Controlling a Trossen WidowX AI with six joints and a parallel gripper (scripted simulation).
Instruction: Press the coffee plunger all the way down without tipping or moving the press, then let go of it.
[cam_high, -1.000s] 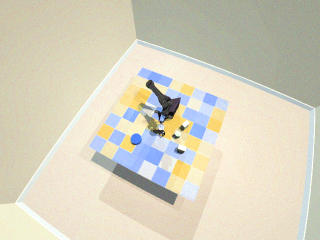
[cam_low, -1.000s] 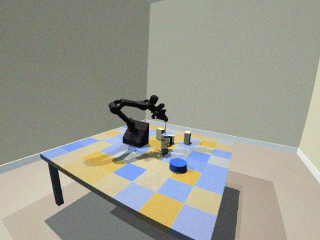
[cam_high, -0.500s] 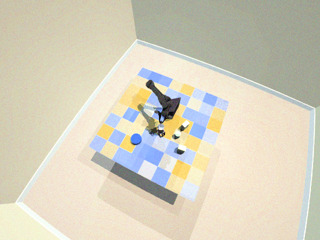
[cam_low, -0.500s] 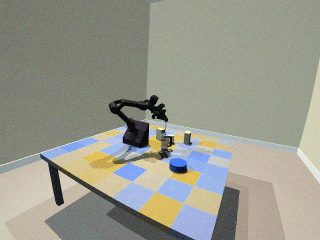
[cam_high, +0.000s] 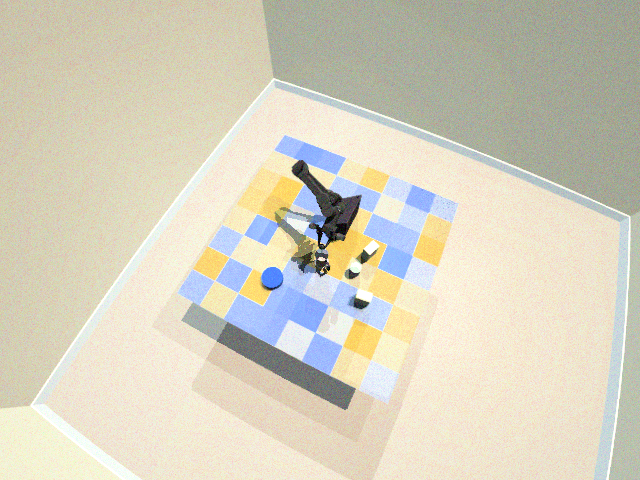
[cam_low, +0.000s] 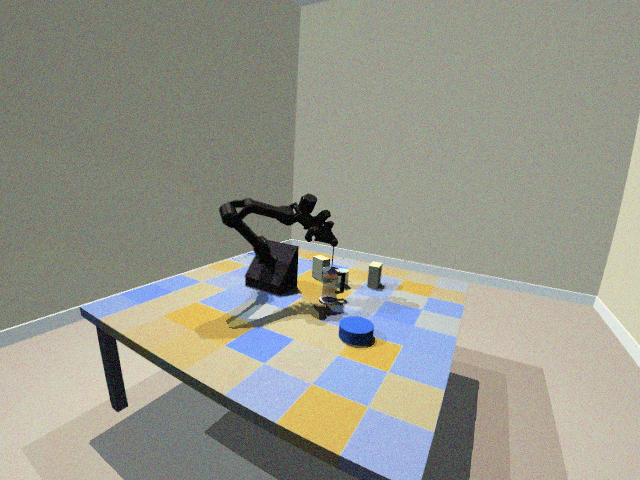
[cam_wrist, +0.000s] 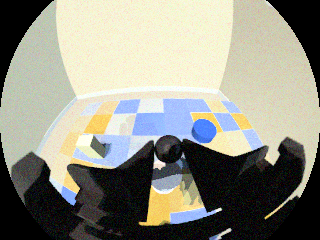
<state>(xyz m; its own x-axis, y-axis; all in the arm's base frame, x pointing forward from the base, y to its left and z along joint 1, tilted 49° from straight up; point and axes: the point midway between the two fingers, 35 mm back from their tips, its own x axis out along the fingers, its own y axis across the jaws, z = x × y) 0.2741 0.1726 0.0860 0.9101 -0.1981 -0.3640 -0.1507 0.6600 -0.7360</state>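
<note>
Right now the coffee press is 130 mm below my gripper tip and 10 mm to the left of it.
</note>
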